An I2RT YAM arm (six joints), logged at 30 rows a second.
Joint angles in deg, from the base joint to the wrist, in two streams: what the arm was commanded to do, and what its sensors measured. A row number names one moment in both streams.
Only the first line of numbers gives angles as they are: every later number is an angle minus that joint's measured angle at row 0.
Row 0, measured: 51.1 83.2 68.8 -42.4 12.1 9.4
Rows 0 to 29, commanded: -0.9 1.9 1.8 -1.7 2.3 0.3; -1.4 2.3 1.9 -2.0 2.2 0.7; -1.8 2.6 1.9 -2.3 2.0 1.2; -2.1 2.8 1.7 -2.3 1.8 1.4; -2.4 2.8 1.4 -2.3 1.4 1.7; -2.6 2.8 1.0 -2.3 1.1 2.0; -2.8 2.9 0.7 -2.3 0.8 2.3; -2.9 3.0 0.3 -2.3 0.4 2.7; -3.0 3.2 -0.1 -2.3 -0.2 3.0; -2.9 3.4 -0.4 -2.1 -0.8 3.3; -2.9 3.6 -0.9 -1.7 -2.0 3.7; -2.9 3.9 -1.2 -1.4 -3.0 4.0; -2.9 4.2 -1.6 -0.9 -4.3 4.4; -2.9 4.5 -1.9 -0.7 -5.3 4.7; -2.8 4.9 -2.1 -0.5 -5.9 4.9; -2.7 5.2 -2.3 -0.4 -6.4 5.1; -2.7 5.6 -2.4 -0.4 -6.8 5.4; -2.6 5.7 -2.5 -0.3 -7.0 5.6; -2.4 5.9 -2.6 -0.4 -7.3 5.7; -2.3 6.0 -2.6 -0.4 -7.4 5.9; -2.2 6.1 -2.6 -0.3 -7.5 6.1; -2.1 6.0 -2.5 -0.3 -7.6 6.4; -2.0 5.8 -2.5 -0.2 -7.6 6.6; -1.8 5.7 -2.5 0.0 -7.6 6.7; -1.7 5.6 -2.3 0.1 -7.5 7.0; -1.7 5.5 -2.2 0.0 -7.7 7.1; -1.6 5.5 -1.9 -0.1 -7.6 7.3; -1.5 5.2 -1.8 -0.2 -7.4 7.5; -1.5 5.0 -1.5 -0.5 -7.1 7.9; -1.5 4.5 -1.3 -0.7 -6.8 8.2
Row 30, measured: -2.7 5.5 -2.0 -1.3 -3.4 6.7
